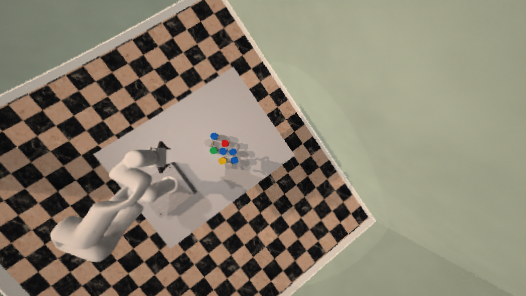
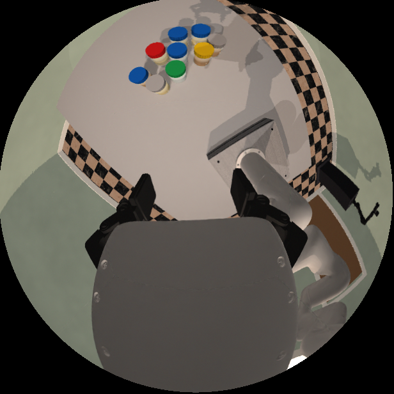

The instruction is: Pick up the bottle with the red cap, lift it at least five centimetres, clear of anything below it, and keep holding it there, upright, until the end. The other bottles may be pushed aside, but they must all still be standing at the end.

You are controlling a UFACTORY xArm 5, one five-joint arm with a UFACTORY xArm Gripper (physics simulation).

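Places are measured from the arm's base along level axes (x ahead, y left, z up), in millimetres.
Pixels of known places: gripper, fingertip midpoint: (image 1: 168,156); arm's base, link origin: (image 1: 169,184).
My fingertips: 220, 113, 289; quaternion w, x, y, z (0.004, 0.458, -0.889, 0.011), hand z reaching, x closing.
Observation:
For each thing: its top centre in the pictures, then the offset to it from my fingertips, as dx, dy, dz. Level surfaces: height alone.
- bottle with the red cap, top centre: (image 1: 225,143) +290, -103, -252
- grey table top, surface height: dz -357
- green-capped bottle, top centre: (image 1: 213,150) +189, -97, -252
- yellow-capped bottle, top centre: (image 1: 222,161) +195, -200, -252
The bottle with the red cap (image 1: 225,143) (image 2: 156,52) stands upright on the grey table top (image 1: 165,125) (image 2: 115,130), within a cluster of other bottles. Blue-capped bottles stand close to it, one (image 1: 214,136) (image 2: 139,76) at one side and another (image 1: 223,151) (image 2: 177,51) at the other. A green-capped bottle (image 1: 213,150) (image 2: 176,70), a grey-capped bottle (image 2: 158,84) and a yellow-capped bottle (image 1: 222,161) (image 2: 203,52) also stand upright. My gripper (image 1: 164,157) (image 2: 191,181) is open and empty, well apart from the cluster, on the robot-base side.
Two more blue-capped bottles (image 2: 178,35) (image 2: 201,32) and another grey-capped bottle (image 2: 217,43) stand at the cluster's far side. The arm's base plate (image 2: 225,162) is beside the gripper. The checkered floor (image 1: 280,210) (image 2: 95,165) surrounds the table top.

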